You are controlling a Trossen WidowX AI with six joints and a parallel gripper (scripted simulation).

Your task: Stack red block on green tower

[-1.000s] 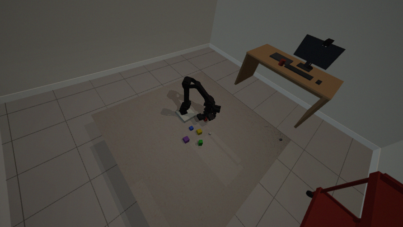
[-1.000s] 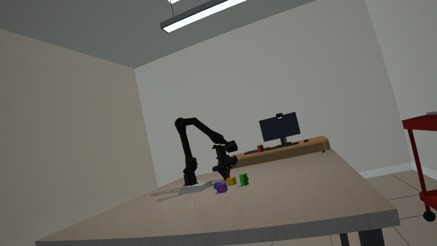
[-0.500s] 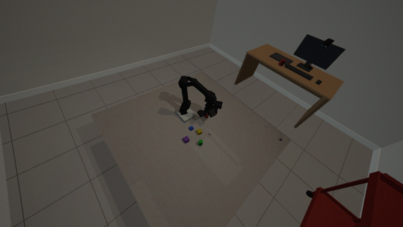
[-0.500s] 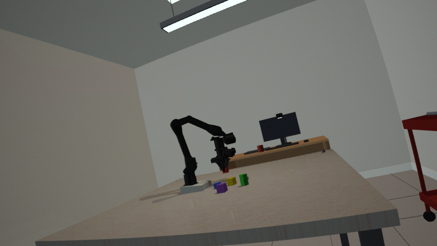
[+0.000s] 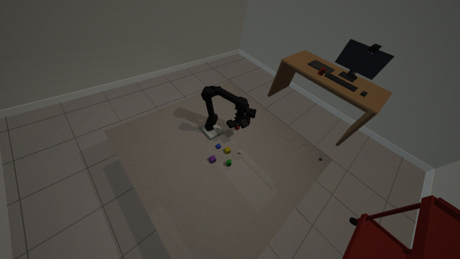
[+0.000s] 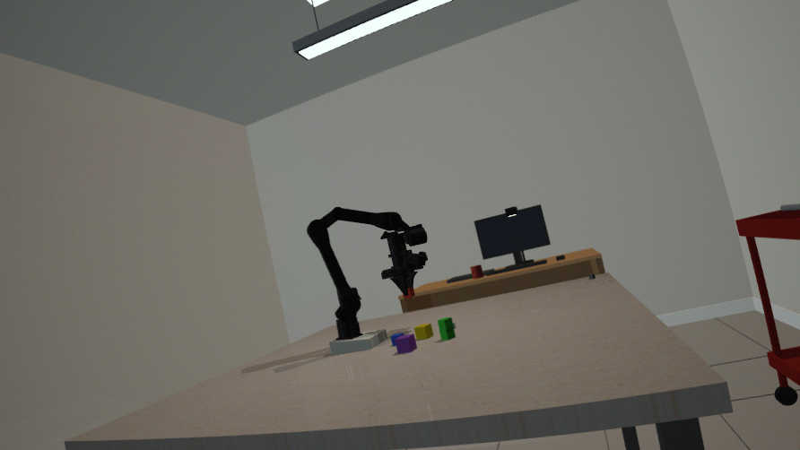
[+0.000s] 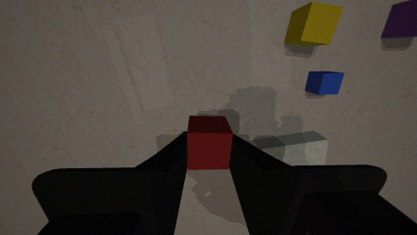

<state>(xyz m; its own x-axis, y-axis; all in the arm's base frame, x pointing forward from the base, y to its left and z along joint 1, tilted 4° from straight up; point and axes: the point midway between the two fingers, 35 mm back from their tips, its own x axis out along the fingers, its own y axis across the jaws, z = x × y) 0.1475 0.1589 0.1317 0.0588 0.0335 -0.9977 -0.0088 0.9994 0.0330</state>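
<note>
The yellow block lies 13 cm to the right of my gripper tip, 10 cm below it and 10 cm ahead of it. Also, from my gripper tip: small white cube: 15 cm ahead, 11 cm below, 5 cm to the right; then blue block: 17 cm to the right, 11 cm below, 3 cm ahead; then red block: 1 cm above.
</note>
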